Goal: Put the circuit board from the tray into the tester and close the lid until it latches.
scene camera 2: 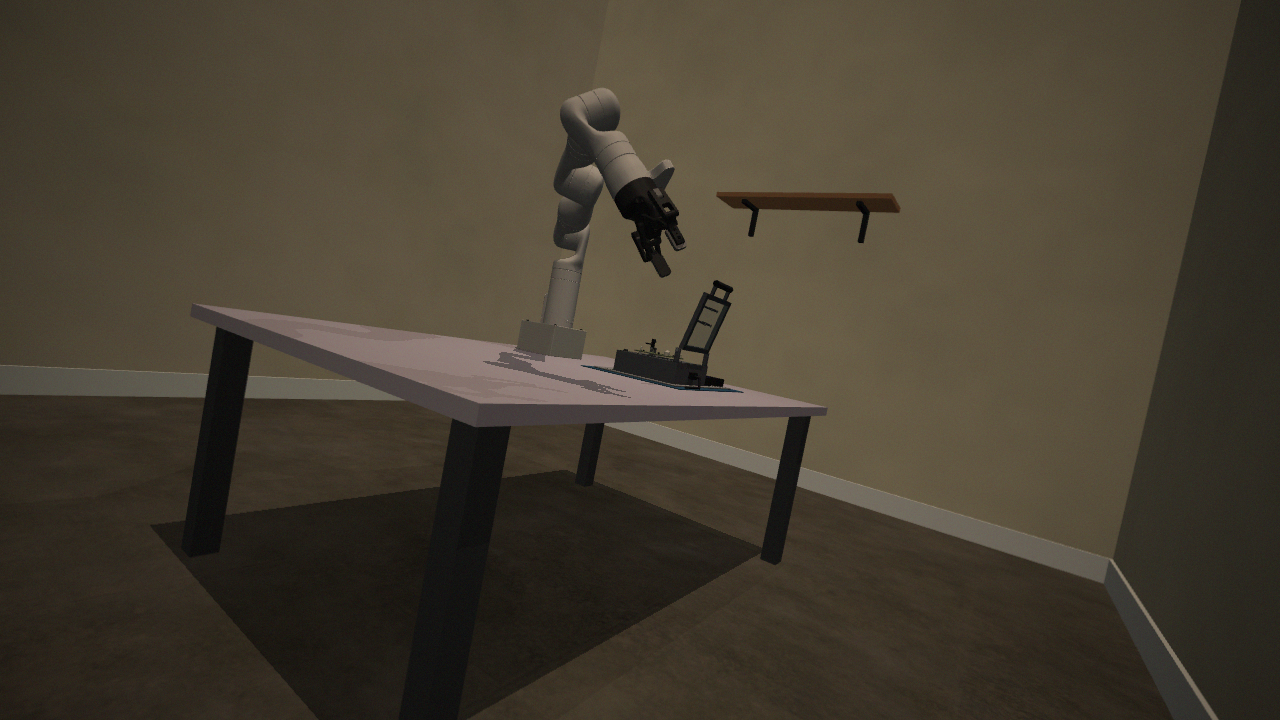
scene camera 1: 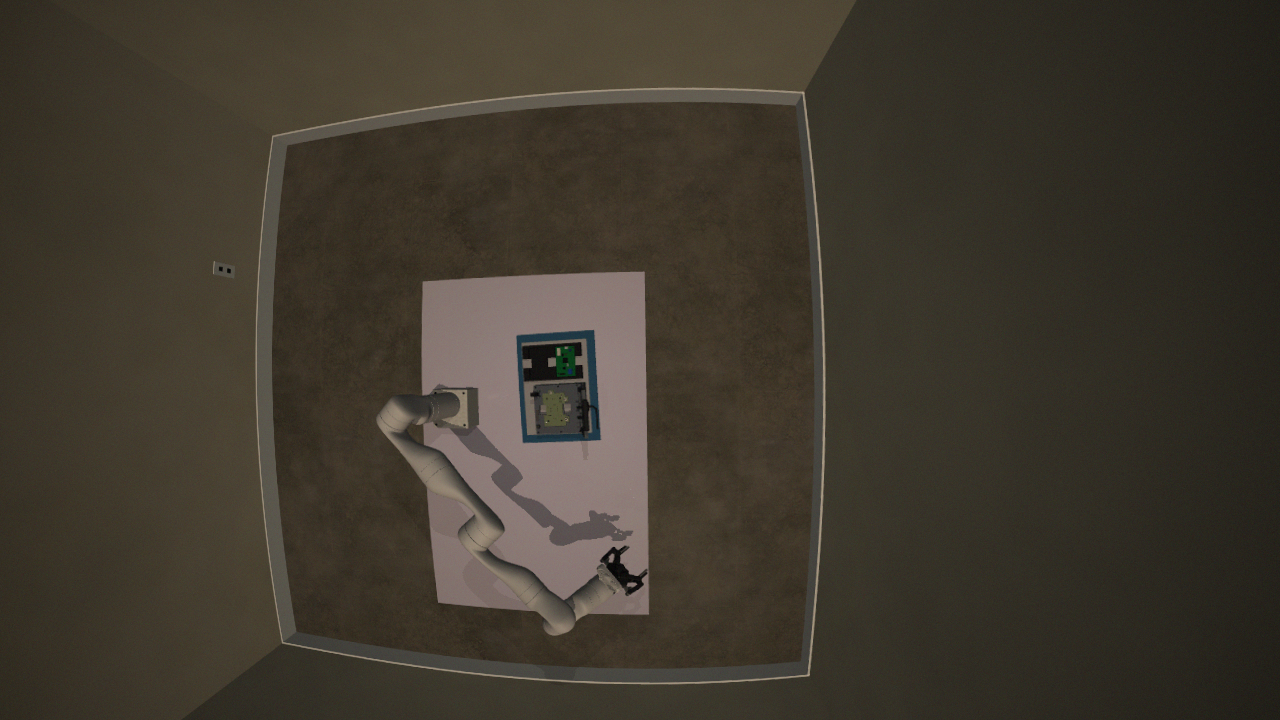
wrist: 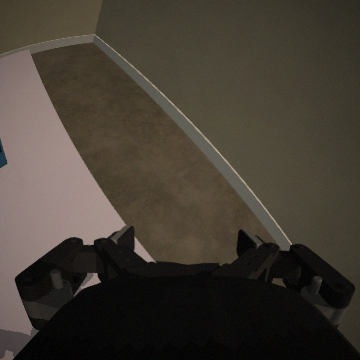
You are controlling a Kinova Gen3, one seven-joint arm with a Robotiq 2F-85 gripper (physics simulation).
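Frame: origin at the arm's base, x right, y ahead, z up, level; centimetres.
Where they show: gripper, fingertip midpoint: [scene camera 2: 673, 262] [scene camera 1: 637, 558] [wrist: 185, 240]; arm's base at its link origin: [scene camera 2: 557, 326] [scene camera 1: 449, 404].
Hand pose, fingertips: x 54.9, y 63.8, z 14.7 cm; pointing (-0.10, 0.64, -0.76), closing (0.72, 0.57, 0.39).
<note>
Things, the pixels of their top centre, and the offset from my fingertips. "pt": a spot on its surface instead. Level surfaces: height alone.
- green circuit board at its top centre: [scene camera 1: 565, 361] dx -66.0, dy -19.6, dz -20.8 cm
- black tray at a spot on its surface: [scene camera 1: 539, 374] pt dx -62.2, dy -30.0, dz -21.7 cm
- grey tester at a spot on its surface: [scene camera 2: 646, 365] pt dx -40.3, dy -22.7, dz -19.9 cm
- blue-edged mat at its surface level: dz -23.3 cm
- pale table at its surface level: dz -23.5 cm
The green circuit board [scene camera 1: 565, 361] lies in the right part of the black tray [scene camera 1: 539, 374], in the upper half of the blue-edged mat in scene camera 1. The grey tester [scene camera 1: 542, 428] [scene camera 2: 646, 365] stands beside the tray on the same mat. Its lid [scene camera 2: 690, 337] stands open and upright, leaning back a little. My gripper [scene camera 1: 636, 560] [scene camera 2: 673, 261] [wrist: 185, 240] is open with nothing between its fingers. It hangs high above the table, near its lower right corner in scene camera 1, well away from tray and tester. The board is hidden in scene camera 2.
The blue-edged mat [scene camera 1: 520, 386] [wrist: 3, 159] lies on the pale table [scene camera 1: 474, 322] [scene camera 2: 358, 344] [wrist: 40, 175]. The arm's base [scene camera 1: 463, 408] [scene camera 2: 552, 339] stands at the table's left edge in scene camera 1. A wooden shelf [scene camera 2: 808, 202] hangs on the wall.
</note>
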